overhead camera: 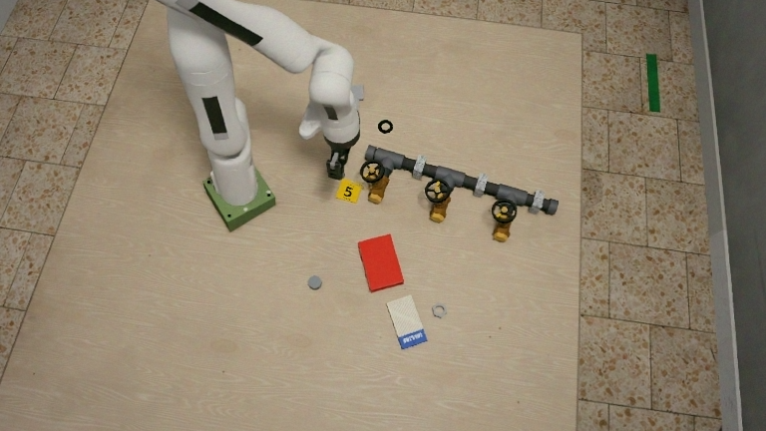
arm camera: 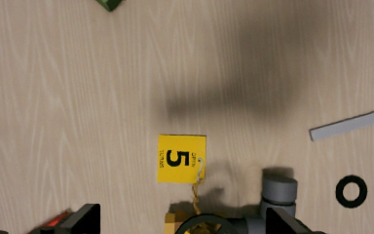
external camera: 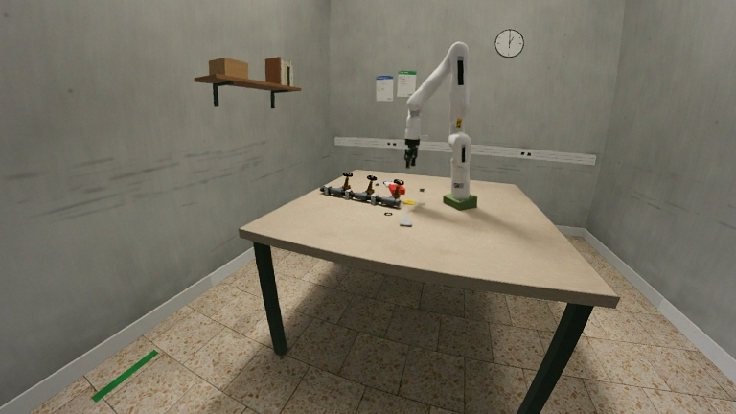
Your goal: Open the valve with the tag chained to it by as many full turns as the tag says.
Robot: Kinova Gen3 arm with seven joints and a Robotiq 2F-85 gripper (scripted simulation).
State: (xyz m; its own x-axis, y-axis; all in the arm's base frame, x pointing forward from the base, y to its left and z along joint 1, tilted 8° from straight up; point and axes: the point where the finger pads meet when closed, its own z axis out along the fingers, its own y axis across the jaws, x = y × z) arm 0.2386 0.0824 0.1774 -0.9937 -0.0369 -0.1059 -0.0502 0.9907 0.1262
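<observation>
My gripper is now 190 mm above the yellow tag, 10 mm to the right of it and 10 mm past it. From my hand the other things lie so: blue card: 260 mm to the right, 240 mm ahead, 190 mm below; red block: 180 mm below, 150 mm to the right, 130 mm ahead; grey disc: 250 mm to the right, 180 mm below.
</observation>
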